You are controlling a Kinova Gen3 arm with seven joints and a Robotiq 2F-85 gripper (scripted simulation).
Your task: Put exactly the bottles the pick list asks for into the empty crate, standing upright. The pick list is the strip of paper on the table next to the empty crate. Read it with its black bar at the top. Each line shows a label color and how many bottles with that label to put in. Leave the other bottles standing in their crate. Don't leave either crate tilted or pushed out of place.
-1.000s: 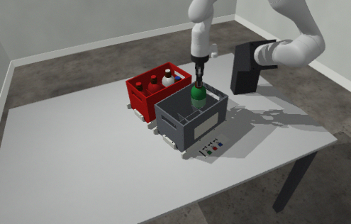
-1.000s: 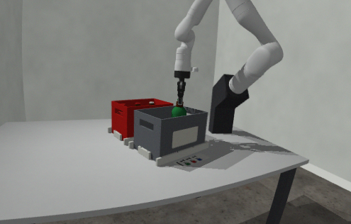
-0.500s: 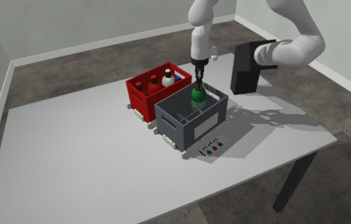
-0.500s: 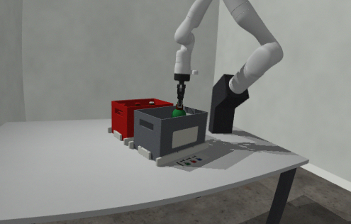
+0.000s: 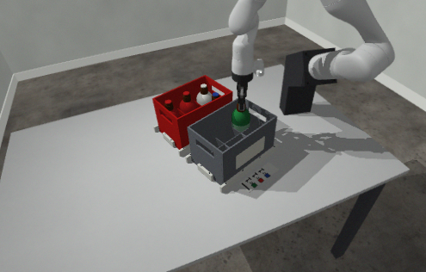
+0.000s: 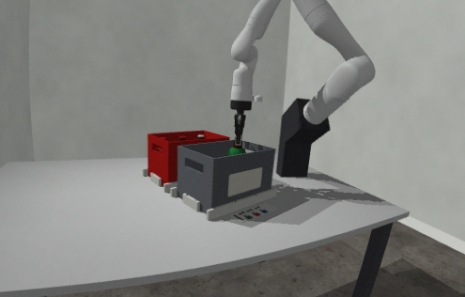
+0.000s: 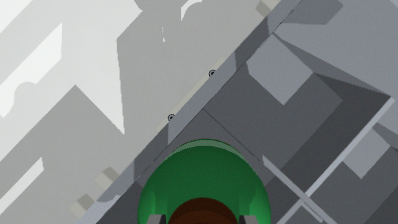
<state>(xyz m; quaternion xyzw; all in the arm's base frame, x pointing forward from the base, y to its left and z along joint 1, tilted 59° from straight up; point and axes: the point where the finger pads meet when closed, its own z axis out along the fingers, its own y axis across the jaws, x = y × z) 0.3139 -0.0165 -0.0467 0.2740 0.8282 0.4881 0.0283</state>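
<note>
Right now my hand is 7 cm above the green-label bottle. The rest, counted from my hand: red crate: 15 cm ahead, 15 cm to the right, 10 cm below; then grey crate: 7 cm ahead, 7 cm to the left, 10 cm below; then blue-label bottle: 6 cm ahead, 13 cm to the right, 10 cm below.
</note>
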